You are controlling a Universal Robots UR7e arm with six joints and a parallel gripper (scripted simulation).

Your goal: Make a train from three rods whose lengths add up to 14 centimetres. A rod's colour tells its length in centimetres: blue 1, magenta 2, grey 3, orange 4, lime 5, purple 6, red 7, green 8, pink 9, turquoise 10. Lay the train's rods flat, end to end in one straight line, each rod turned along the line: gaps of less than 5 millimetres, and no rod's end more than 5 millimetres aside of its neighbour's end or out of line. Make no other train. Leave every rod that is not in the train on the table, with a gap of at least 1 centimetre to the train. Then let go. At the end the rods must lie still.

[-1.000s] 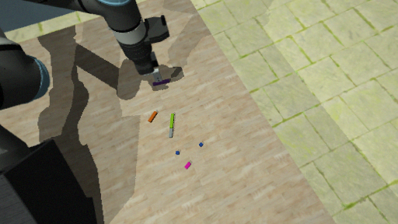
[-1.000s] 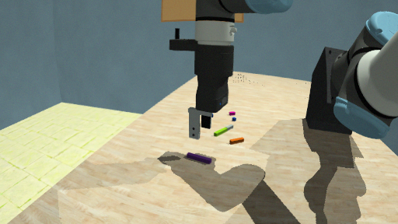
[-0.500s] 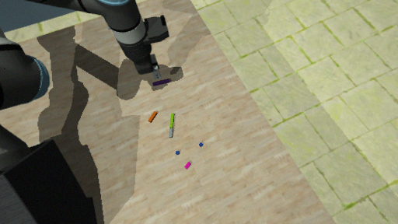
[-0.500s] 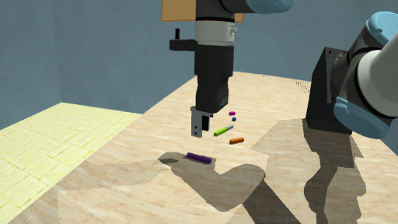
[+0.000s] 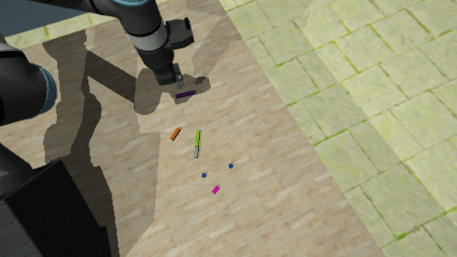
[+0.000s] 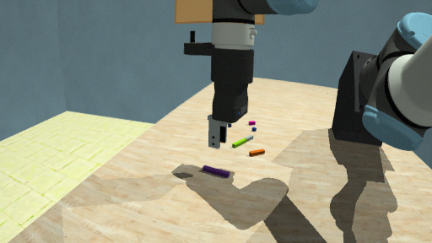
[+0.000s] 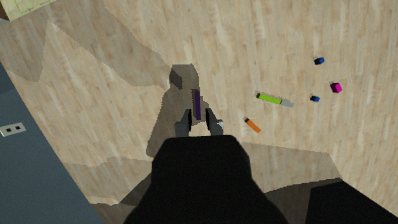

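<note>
The purple rod is 80 mm below my hand. From my hand the other things lie so: orange rod 80 mm behind, 110 mm to the right, 80 mm below; then grey rod 40 mm behind, 190 mm to the right, 80 mm below; then lime rod 20 mm behind, 150 mm to the right, 80 mm below.
</note>
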